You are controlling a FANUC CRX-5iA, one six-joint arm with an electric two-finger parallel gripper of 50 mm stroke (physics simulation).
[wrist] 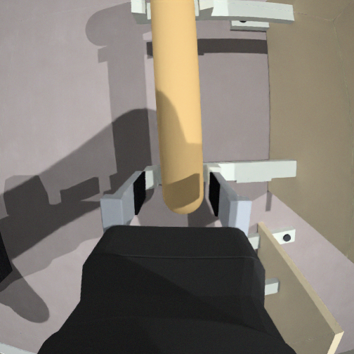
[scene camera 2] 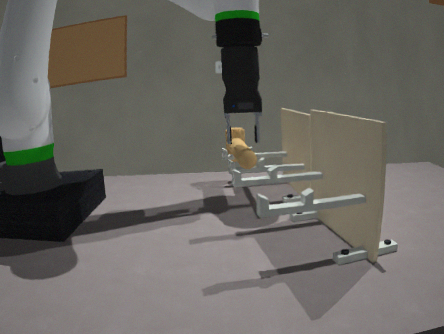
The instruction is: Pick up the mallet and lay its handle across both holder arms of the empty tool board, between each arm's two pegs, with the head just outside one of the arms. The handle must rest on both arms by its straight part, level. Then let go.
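Places are measured from the arm's base along level axes (x back, y right, z up), in metres.
Pixels of known places: gripper, between the fingertips: [scene camera 2: 243,142]; arm's base, origin of its link: [scene camera 2: 33,186].
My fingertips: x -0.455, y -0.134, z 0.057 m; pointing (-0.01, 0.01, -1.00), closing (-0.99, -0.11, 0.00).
Observation:
For each thing: its top centre in the pictures, then the offset to it from my fingertips. "pt": a spot on its surface instead.
- light wooden handle, a spot on its surface: [scene camera 2: 243,154] pt dx +0.000, dy +0.030, dz -0.019 m
- wooden head, centre of its top: [scene camera 2: 234,130] dx +0.031, dy -0.202, dz +0.006 m
- bolted foot, a spot on its surface: [scene camera 2: 345,256] pt dx -0.158, dy +0.333, dz -0.116 m
The mallet has a light wooden handle [scene camera 2: 243,154] [wrist: 178,100] and a wooden head [scene camera 2: 236,133] at its far end; the head is outside the wrist view. It lies across the pale arms [wrist: 260,171] of the far tool board [scene camera 2: 295,137] [wrist: 310,100]. The empty tool board [scene camera 2: 350,175] [wrist: 295,290] stands nearer scene camera 2, with a front arm [scene camera 2: 337,201] and a back arm [scene camera 2: 300,176], each with two pegs. My gripper [scene camera 2: 243,135] [wrist: 177,184] points down, open and empty. In the wrist view its fingers appear on either side of the handle's rounded end; their exact height over it is unclear.
The robot's black base block [scene camera 2: 50,205] stands at the left in scene camera 2. A bolted foot [scene camera 2: 345,256] supports the empty board's near end. The boards' upright panels stand to the right of the gripper, with a narrow gap between them.

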